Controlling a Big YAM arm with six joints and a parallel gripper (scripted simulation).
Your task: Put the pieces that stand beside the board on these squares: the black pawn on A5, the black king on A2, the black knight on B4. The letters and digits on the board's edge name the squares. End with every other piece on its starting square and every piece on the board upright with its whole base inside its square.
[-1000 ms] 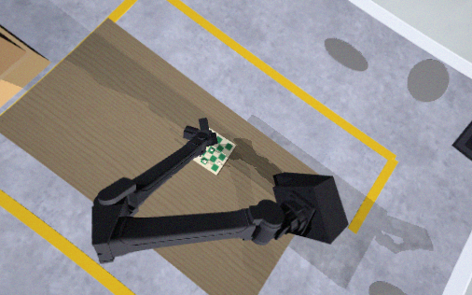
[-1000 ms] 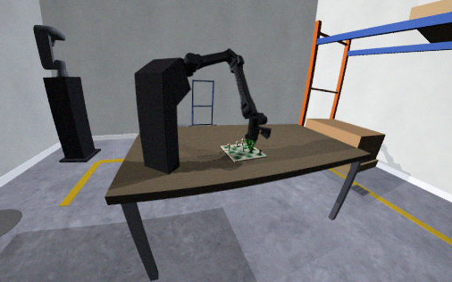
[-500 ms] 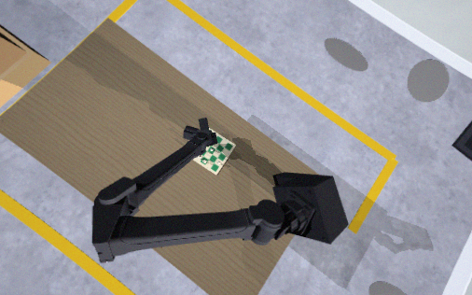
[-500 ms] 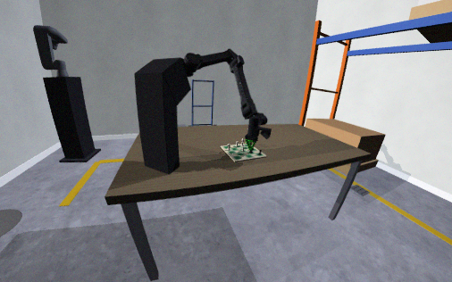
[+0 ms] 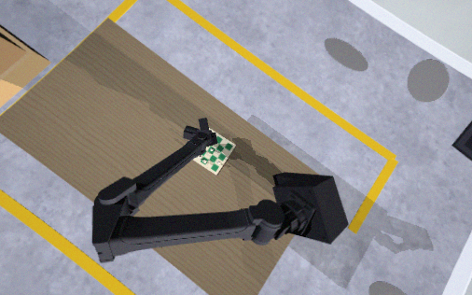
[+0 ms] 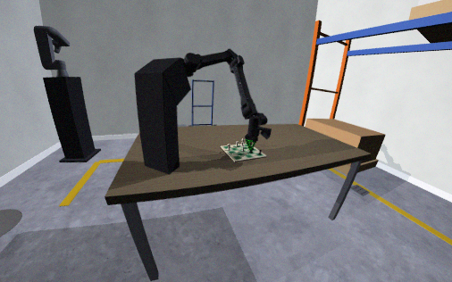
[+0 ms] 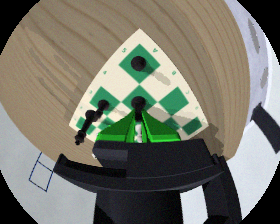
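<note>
My hand is 4 cm past the chessboard, 3 cm to the right of it and 3 cm above it.
</note>
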